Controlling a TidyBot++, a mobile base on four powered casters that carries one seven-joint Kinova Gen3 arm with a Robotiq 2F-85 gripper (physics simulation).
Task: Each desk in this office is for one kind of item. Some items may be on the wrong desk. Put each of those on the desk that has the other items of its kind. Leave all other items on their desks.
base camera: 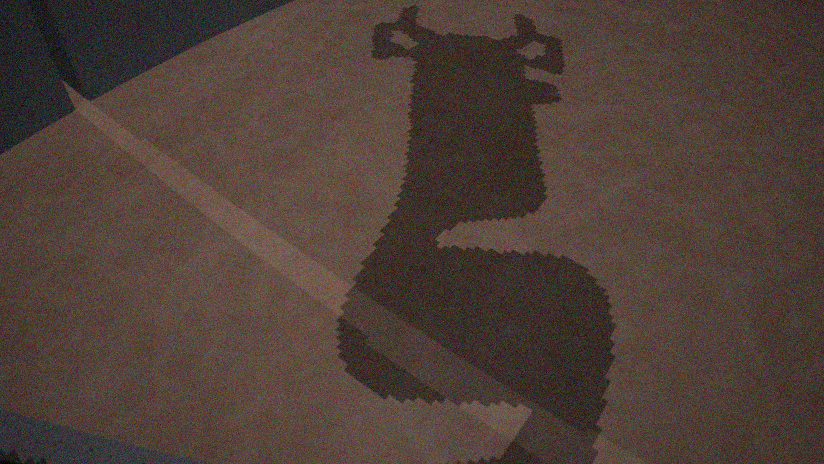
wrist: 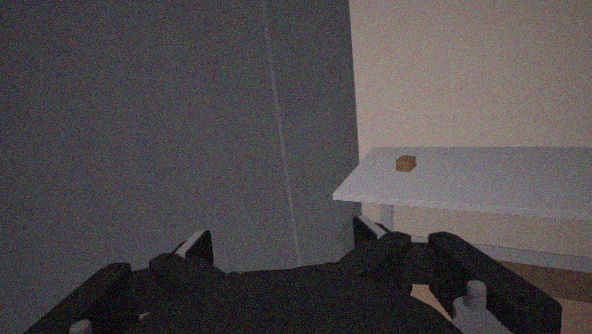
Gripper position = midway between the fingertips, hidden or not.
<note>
In view: my gripper (wrist: pixel 283 239) and a pale grey desk (wrist: pixel 528 181).
</note>
